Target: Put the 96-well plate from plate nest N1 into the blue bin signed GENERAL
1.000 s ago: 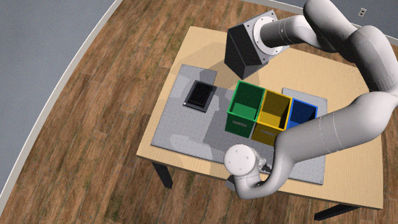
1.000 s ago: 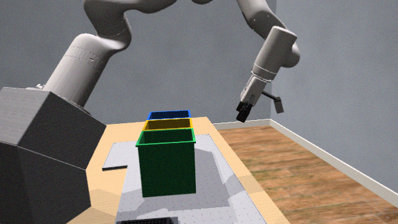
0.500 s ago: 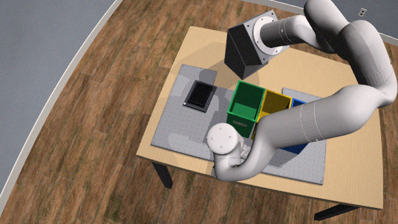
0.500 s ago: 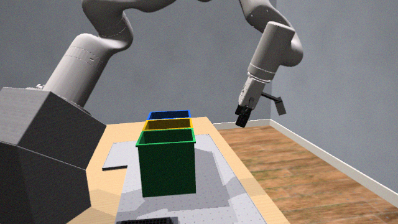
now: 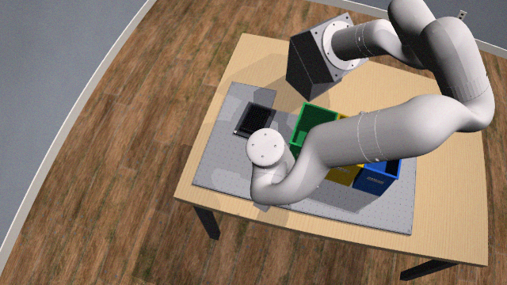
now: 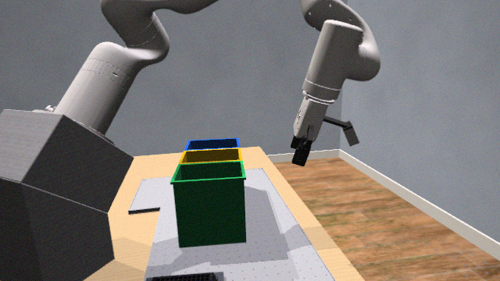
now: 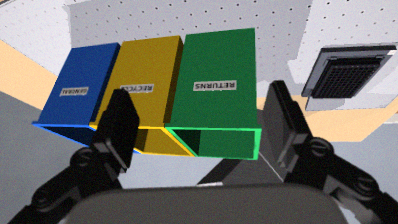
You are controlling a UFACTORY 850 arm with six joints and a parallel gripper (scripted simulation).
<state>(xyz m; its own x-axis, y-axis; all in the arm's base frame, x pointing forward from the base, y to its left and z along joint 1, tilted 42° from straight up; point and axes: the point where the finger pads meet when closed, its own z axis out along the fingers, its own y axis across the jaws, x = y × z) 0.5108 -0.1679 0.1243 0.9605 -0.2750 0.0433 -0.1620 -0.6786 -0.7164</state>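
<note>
Right now the black 96-well plate is 30 cm behind my hand, 19 cm to the right of it and 20 cm below it. Round my hand: yellow bin 21 cm behind, 17 cm to the left, 13 cm below; then blue bin 20 cm behind, 30 cm to the left, 13 cm below; then green bin 22 cm behind, 4 cm to the left, 13 cm below.
</note>
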